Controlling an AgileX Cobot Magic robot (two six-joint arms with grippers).
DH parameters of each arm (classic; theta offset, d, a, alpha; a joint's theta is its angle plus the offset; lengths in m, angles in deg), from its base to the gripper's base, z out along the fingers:
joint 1: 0 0.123 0 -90
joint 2: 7.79 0 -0.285 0
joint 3: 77.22 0 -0.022 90
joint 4: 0 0.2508 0 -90
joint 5: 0 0 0.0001 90
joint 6: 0 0.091 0 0
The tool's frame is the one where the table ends.
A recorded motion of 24 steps. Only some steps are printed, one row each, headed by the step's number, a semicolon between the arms.
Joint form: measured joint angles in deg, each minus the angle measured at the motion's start. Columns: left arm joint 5, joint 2, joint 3, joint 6, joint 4, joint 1; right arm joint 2, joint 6, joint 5, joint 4, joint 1, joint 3.
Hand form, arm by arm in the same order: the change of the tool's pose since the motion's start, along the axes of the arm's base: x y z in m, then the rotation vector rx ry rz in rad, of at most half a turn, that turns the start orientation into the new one. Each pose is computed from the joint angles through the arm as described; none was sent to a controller.
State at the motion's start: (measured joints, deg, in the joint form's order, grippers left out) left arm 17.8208 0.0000 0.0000 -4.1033 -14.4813 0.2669; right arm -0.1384 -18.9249 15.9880 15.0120 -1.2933 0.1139
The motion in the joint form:
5: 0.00 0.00 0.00 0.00 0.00 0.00; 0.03 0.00 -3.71 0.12 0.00 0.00
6: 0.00 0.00 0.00 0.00 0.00 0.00; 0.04 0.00 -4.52 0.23 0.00 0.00
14: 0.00 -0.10 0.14 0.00 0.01 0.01; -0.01 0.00 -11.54 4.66 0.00 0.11
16: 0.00 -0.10 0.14 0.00 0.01 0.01; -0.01 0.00 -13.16 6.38 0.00 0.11
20: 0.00 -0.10 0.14 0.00 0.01 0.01; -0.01 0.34 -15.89 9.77 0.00 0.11
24: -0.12 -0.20 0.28 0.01 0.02 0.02; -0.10 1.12 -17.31 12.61 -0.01 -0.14
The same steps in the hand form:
5: 0.0000 0.0000 0.0000 0.0000 0.0000 0.0000; 0.0010 -0.0015 0.0056 0.0022 -0.0621 -0.0166
6: 0.0000 0.0000 0.0000 0.0000 0.0000 0.0000; 0.0011 -0.0018 0.0068 0.0041 -0.0756 -0.0202
14: 0.0000 0.0000 -0.0007 0.0002 0.0007 0.0002; 0.0017 -0.0041 0.0171 0.0816 -0.1925 -0.0528
16: 0.0000 0.0000 -0.0007 0.0002 0.0007 0.0002; 0.0016 -0.0049 0.0196 0.1117 -0.2191 -0.0619
20: 0.0000 0.0000 -0.0007 0.0002 0.0007 0.0002; 0.0014 -0.0064 0.0236 0.1770 -0.2632 -0.0798
24: -0.0001 0.0001 -0.0013 0.0005 -0.0006 0.0009; 0.0008 -0.0075 0.0272 0.2405 -0.2909 -0.0909

